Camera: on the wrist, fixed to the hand. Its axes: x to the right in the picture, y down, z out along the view.
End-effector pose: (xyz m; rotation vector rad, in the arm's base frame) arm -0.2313 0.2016 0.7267 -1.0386 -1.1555 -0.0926
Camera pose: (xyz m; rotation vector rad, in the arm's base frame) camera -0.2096 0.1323 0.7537 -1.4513 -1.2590 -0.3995
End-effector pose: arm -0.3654 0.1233 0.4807 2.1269 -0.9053 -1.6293
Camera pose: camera -0.2921 0.1471 0.4734 1.7727 -0.4072 -1.7460
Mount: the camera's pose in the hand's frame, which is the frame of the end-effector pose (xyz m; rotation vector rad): 0.0012 -0.0436 -0.0640 -0.4915 -0.0735 -0.0540
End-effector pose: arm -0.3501 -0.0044 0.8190 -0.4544 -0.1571 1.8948
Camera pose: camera -0.2878 0.0057 0.7741 -0.7012 -0.6862 1.8136
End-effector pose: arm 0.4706 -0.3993 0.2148 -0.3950 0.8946 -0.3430
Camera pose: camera 0.4144 -0.4500 0.1984 -0.8806 0.8932 -0.1523
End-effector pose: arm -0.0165 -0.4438 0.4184 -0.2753 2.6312 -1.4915
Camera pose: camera -0.0245 -0.4123 0.4887 -0.4313 2.9084 -0.8021
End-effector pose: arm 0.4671 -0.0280 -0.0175 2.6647 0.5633 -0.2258
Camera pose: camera 0.4546 0.0358 0.0246 2.1603 0.5812 -0.1730
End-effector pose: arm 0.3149 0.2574 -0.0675 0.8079 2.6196 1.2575
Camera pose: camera 0.2747 0.1917 -0.0589 0.6704 2.1145 1.7136
